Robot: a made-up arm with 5 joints.
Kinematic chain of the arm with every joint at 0, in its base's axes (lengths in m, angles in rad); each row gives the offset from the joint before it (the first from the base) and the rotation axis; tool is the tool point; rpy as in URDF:
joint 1: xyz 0 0 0.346 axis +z
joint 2: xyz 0 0 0 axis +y
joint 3: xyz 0.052 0 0.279 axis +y
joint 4: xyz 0.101 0 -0.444 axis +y
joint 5: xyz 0.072 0 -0.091 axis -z
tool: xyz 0 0 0 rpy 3.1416 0 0
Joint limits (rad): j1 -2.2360..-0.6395 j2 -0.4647..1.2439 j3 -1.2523..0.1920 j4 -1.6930..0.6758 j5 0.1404..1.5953
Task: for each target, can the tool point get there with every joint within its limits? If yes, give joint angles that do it. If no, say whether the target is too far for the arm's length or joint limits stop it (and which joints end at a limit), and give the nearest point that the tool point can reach.
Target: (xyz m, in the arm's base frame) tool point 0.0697 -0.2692 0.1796
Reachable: yes | joints -1.3176 0.2712 -0.1393 -1.3143 0.3527
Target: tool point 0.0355 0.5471 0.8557
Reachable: no: joint limits stop it (at a limit: joint 2, joint 3, joint 4) | nearest point 0.0169 0.2600 0.2117 | short by 0.705 m
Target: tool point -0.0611 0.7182 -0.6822
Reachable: no: too far | nearest point -0.0093 0.1095 -0.0305 | short by 0.893 m
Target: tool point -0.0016 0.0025 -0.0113
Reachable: yes | joints -1.0151 1.0689 -0.1025 -0.6069 0.5256
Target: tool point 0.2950 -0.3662 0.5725
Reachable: yes | joints -0.8927 -0.0186 -0.9472 -1.4991 0.9555
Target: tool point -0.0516 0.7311 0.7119
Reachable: no: joint limits stop it (at a limit: joint 2, joint 3, joint 4) | nearest point -0.0183 0.2599 0.2117 | short by 0.688 m
